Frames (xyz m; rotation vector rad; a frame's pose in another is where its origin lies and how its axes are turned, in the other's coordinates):
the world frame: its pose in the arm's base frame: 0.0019 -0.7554 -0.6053 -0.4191 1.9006 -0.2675
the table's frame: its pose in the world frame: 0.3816 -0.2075 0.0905 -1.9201 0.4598 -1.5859
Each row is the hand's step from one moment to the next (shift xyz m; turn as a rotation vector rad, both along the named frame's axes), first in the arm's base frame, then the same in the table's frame.
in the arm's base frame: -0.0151 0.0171 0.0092 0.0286 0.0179 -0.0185
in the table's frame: -0.0241 -0.0011 -0.0046 0.0139 -0.0359 0.0000
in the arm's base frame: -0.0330 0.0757 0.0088 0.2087 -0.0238 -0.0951
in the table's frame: -0.0745 -0.0359 -0.0076 0.1907 -0.1294 -0.0054
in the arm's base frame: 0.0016 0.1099 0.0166 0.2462 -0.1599 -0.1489
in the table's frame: -0.0727 -0.0758 -0.0364 0.3176 -0.0699 0.0512
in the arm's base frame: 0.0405 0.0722 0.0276 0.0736 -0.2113 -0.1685
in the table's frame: -0.0227 -0.0629 -0.0561 0.2281 0.0484 0.1552
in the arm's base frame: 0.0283 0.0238 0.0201 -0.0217 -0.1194 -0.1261
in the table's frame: 0.0009 -0.0237 -0.0348 0.0896 0.0465 0.1429
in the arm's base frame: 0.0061 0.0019 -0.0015 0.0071 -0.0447 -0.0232
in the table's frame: 0.0036 -0.0052 -0.0018 0.0391 0.0199 0.0257
